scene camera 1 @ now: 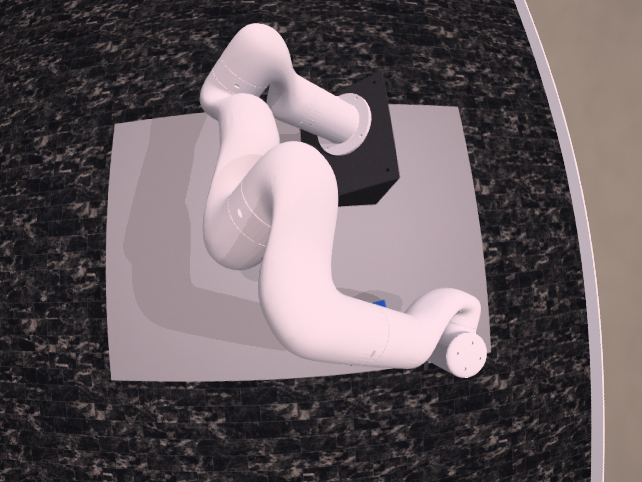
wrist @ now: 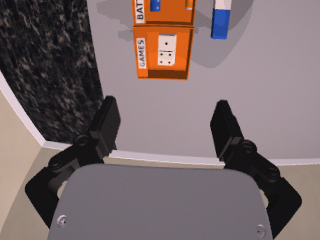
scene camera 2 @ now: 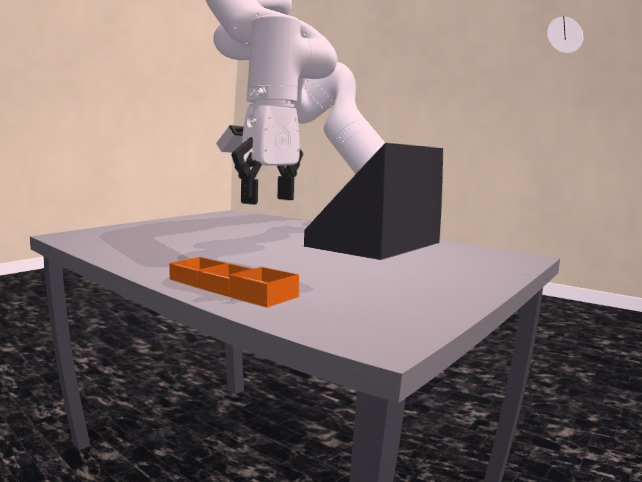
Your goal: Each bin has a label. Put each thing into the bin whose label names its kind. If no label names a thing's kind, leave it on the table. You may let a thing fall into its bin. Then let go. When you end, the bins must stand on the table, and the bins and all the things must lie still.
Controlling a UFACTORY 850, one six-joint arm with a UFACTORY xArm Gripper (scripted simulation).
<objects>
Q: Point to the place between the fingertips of the gripper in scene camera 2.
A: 267, 201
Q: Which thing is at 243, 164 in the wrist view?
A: The gripper.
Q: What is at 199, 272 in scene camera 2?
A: An orange three-compartment bin.
</objects>
